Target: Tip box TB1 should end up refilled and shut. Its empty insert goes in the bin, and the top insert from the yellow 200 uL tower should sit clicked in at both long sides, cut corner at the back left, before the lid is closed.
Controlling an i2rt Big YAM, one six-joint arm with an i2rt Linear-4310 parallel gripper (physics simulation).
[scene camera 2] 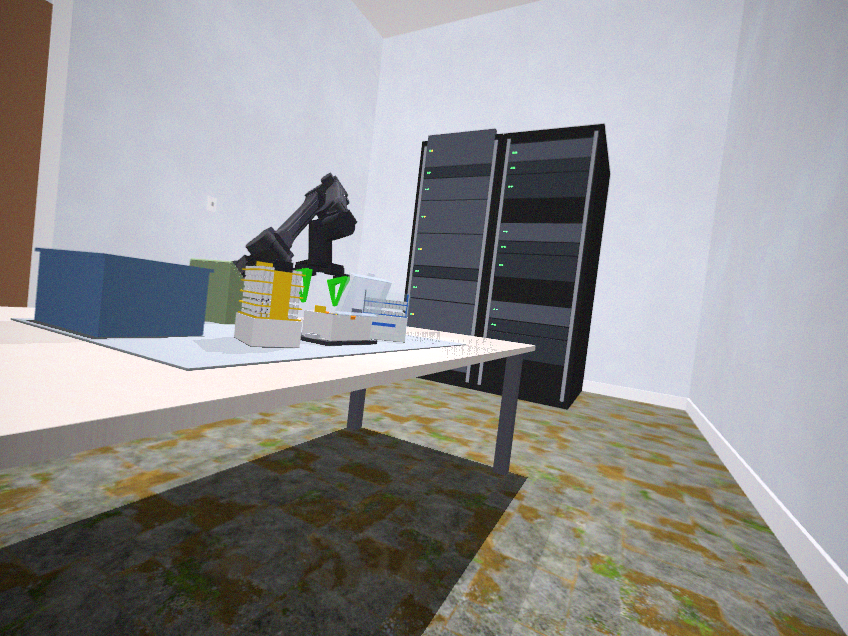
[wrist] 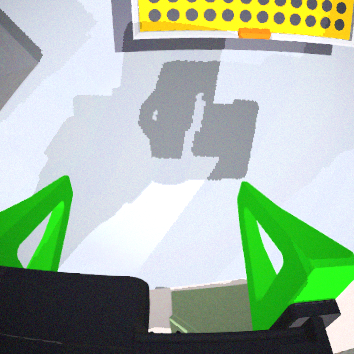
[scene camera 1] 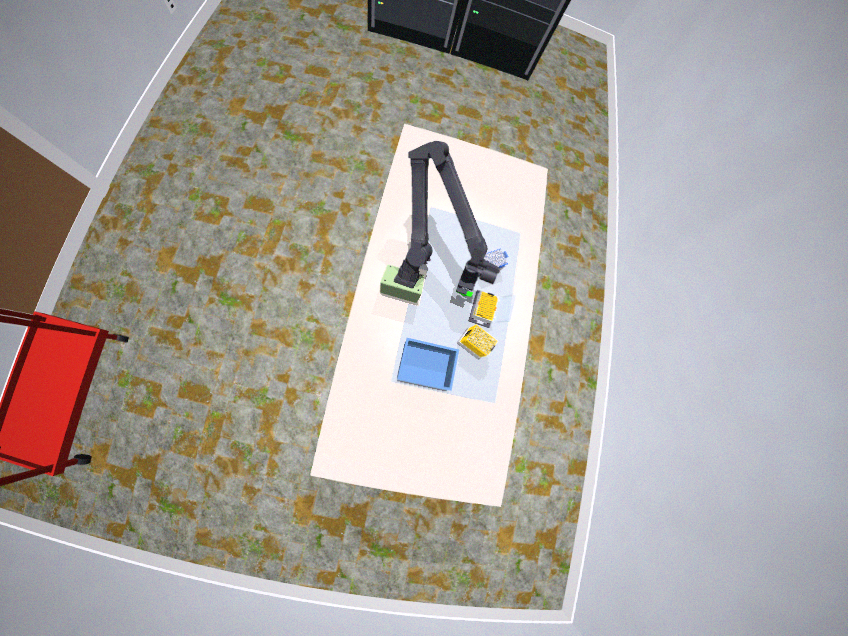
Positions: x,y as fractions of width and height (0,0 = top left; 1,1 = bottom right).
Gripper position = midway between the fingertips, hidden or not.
Note:
My gripper (scene camera 2: 0.38,0.48) is open, with nothing in its grasp. I also see a clear lid (scene camera 2: 0.43,0.47) and a blue bin (scene camera 1: 0.50,0.57).
My gripper is seen too in the wrist view (wrist: 0.44,0.53).

